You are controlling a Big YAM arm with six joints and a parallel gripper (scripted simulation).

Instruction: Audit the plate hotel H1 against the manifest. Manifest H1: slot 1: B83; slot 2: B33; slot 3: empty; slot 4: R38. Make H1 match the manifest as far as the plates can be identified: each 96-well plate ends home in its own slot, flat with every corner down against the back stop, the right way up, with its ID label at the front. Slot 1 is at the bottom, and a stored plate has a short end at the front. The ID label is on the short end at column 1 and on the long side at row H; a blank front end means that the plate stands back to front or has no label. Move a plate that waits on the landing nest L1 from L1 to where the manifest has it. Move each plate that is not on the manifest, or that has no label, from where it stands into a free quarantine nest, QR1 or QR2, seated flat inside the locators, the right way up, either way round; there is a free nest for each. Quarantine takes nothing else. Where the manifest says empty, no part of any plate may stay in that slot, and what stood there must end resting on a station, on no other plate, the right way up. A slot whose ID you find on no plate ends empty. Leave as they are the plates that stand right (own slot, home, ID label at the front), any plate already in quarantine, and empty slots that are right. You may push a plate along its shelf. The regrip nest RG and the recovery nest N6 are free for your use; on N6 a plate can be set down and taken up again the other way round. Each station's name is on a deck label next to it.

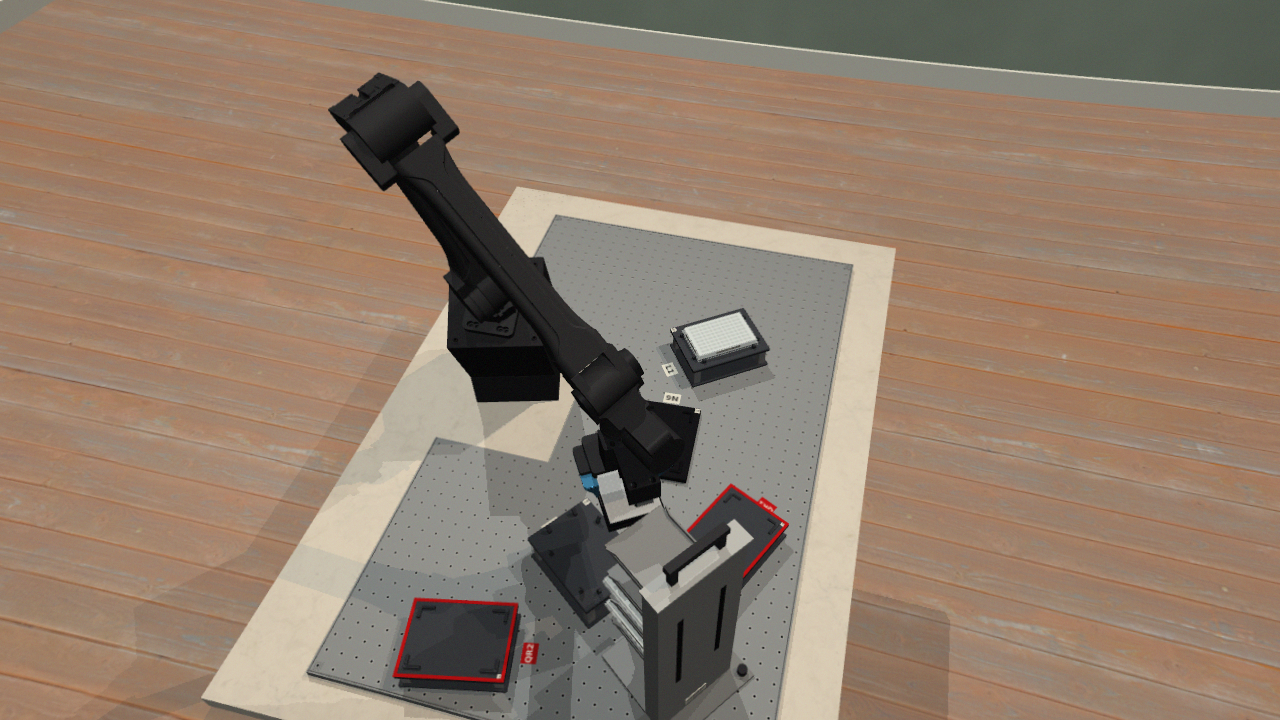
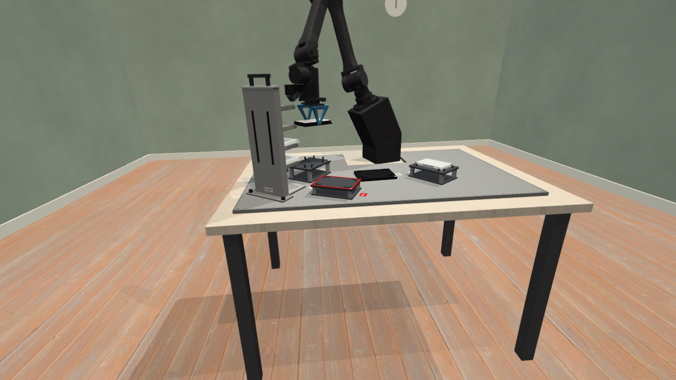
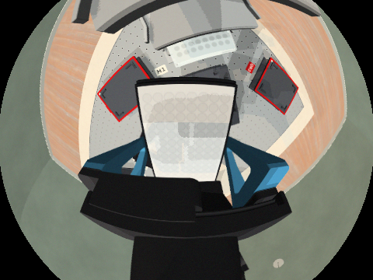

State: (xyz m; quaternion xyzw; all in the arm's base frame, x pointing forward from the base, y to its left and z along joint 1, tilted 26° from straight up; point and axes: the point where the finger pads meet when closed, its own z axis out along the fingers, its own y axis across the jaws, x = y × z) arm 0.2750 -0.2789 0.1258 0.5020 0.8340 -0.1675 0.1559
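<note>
Right now my hand is 16 cm short of the red-edged quarantine nest QR1, 6 cm to the right of it and 21 cm above it. Also, from my hand: plate hotel H1: 12 cm ahead, 19 cm to the right, 5 cm below; H1 deck label: 9 cm ahead, 3 cm to the right, 25 cm below; regrip nest RG: 6 cm behind, 2 cm to the right, 19 cm below.
</note>
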